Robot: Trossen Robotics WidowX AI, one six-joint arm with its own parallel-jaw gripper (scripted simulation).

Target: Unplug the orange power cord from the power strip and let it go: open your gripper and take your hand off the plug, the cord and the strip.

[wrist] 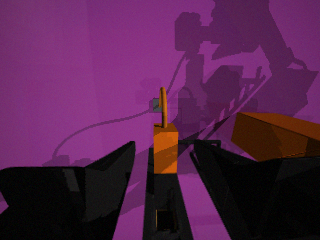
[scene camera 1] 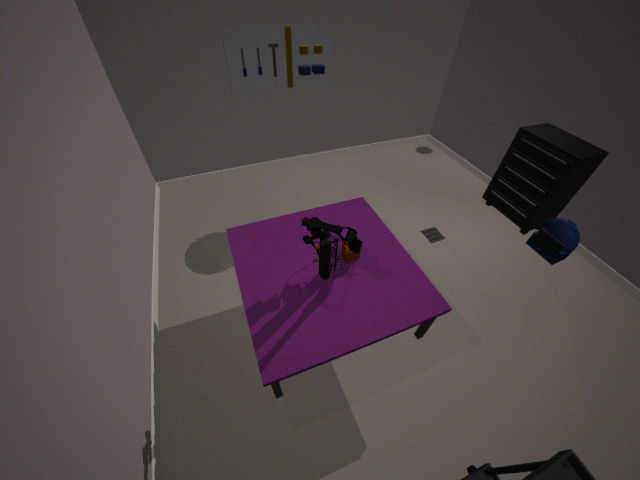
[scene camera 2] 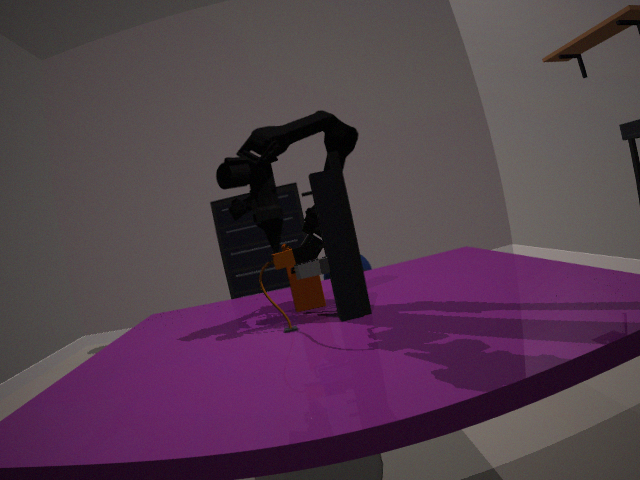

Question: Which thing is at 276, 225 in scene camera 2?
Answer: My gripper.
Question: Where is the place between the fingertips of my gripper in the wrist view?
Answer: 164, 144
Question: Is my gripper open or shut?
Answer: Open.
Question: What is my gripper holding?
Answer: Nothing.
